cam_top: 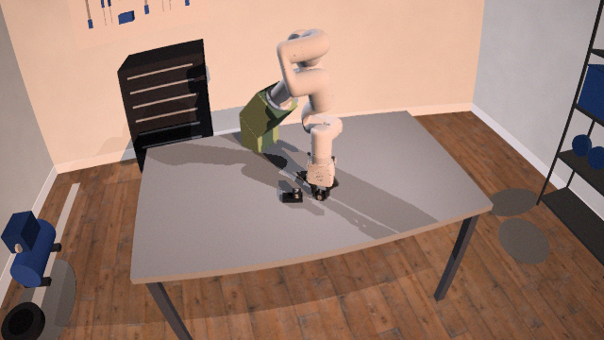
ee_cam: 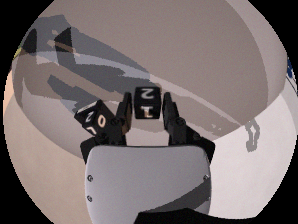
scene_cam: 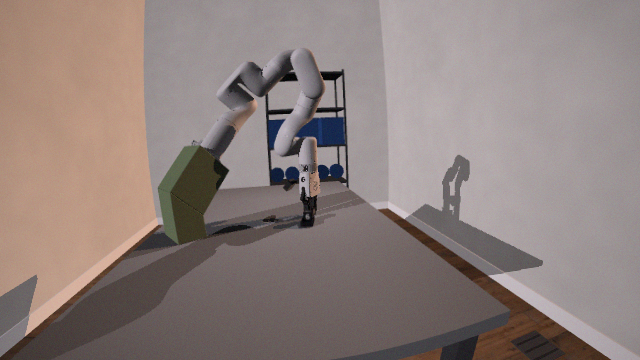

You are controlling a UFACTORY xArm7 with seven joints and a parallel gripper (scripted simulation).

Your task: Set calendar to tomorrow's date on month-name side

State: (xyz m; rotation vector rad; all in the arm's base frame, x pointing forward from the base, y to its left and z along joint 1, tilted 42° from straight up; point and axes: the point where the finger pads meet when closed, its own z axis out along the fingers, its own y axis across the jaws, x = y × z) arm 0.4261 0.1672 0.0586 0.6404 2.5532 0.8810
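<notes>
My hand is 110 mm to the left of the black calendar tray and 20 mm above it.
</notes>
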